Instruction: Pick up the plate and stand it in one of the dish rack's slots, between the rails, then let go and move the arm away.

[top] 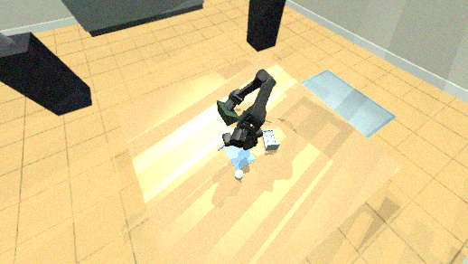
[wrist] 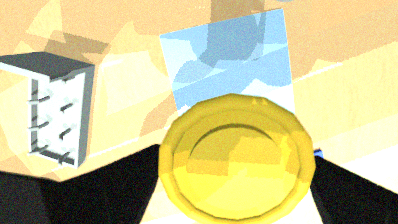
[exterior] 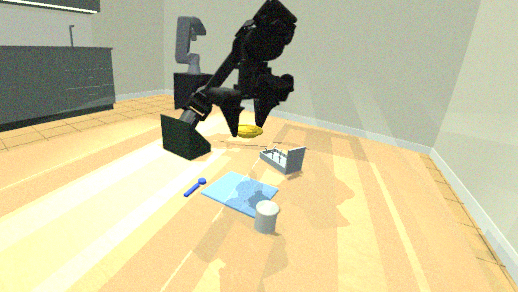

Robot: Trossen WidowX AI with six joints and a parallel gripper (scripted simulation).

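Now: gripper tip 210 mm to the right of the grey dish rack and 130 mm above it. From my gripper tip the other things lie so: white cup: 130 mm below, 110 mm ahead, 70 mm to the right; light blue mat: 150 mm below, 10 mm to the right; yellow plate: 10 mm above.
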